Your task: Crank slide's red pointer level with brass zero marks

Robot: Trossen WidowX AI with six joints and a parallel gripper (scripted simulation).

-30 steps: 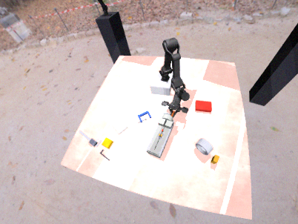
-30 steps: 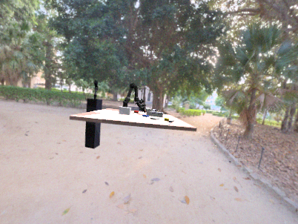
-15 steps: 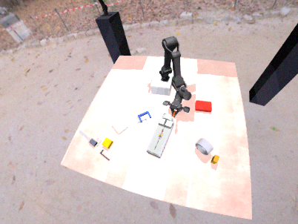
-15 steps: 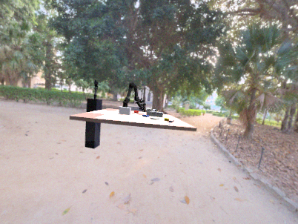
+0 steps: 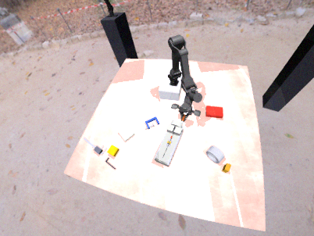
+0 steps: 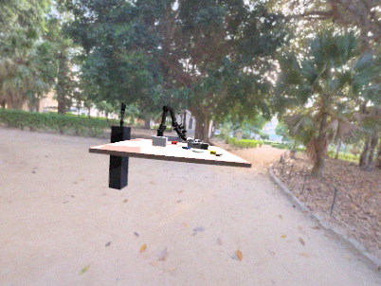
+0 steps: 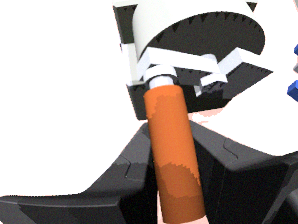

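Right now my gripper tip is 130 mm short of the red pointer, 30 mm to the left of it and 10 mm below it. Round my gripper tip: white tile 180 mm ahead, 360 mm to the right, 70 mm below; then crank handle 20 mm behind, 30 mm above; then red block 190 mm behind, 180 mm to the left, 60 mm below.
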